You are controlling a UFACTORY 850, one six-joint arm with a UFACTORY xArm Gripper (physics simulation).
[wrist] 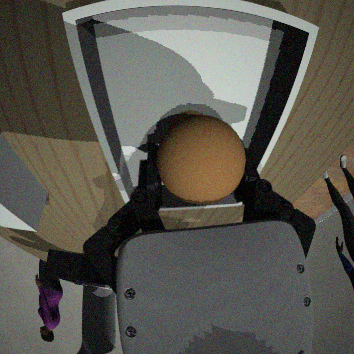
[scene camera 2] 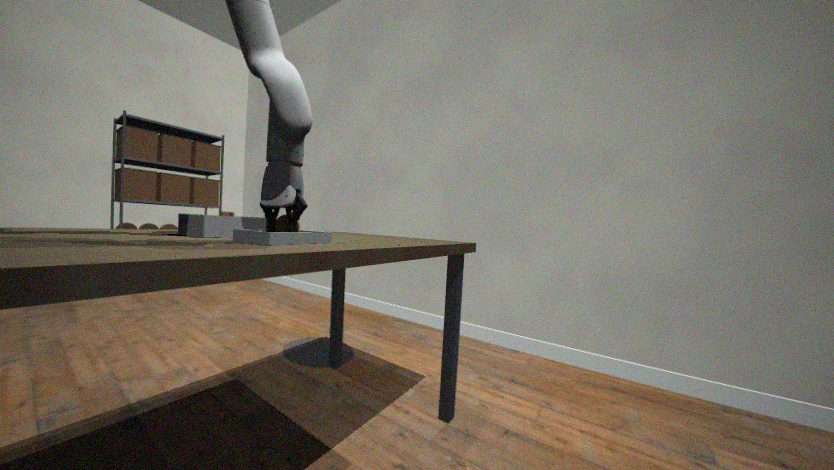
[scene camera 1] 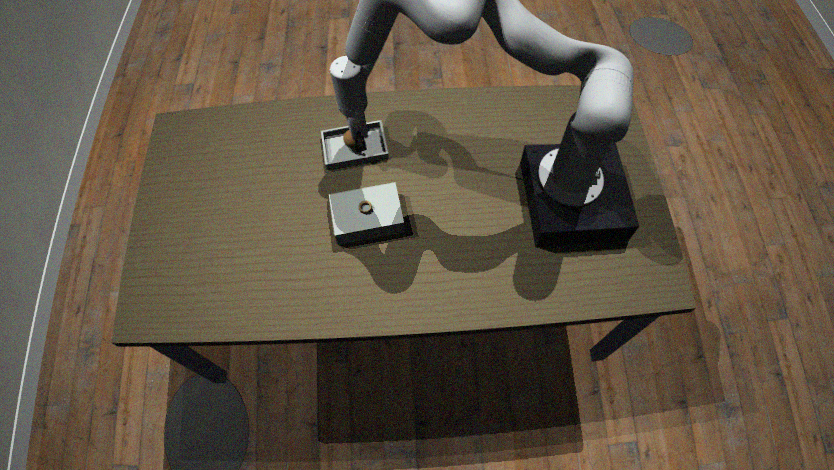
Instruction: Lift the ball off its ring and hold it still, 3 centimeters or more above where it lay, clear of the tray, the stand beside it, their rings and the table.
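Note:
An orange-brown ball is low over the floor of the shallow pale tray. My gripper points down into the tray, with one dark finger against each side of the ball in the wrist view; it is shut on the ball. The ring under the ball is hidden, and I cannot see a gap beneath the ball. The stand is a pale-topped block beside the tray, with a small brown ring on top.
The arm's dark base block stands at the right of the table in scene camera 1. A shelf rack with brown boxes stands far behind the table. A person in purple shows at the left of the wrist view.

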